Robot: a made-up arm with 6 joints. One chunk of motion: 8 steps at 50 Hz.
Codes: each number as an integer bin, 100 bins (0 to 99) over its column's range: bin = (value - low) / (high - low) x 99, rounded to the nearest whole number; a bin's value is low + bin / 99 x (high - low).
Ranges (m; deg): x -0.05..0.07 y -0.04..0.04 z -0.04..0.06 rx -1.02..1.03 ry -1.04..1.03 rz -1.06..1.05
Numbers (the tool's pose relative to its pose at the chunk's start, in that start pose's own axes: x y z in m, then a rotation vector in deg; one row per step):
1: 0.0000 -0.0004 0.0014 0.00 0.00 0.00
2: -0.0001 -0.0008 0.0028 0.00 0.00 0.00
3: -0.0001 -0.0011 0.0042 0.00 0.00 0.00
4: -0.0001 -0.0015 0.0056 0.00 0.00 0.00
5: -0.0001 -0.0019 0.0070 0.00 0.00 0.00
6: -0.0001 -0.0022 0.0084 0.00 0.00 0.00
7: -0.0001 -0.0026 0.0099 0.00 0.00 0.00
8: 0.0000 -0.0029 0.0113 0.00 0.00 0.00
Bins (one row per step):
1: 41 49 41 49 50 50
2: 41 49 42 49 50 50
3: 41 48 44 49 50 50
4: 41 48 45 49 50 50
5: 41 47 47 49 50 50
6: 41 47 48 49 50 50
7: 41 46 49 49 50 50
8: 41 46 51 49 50 50

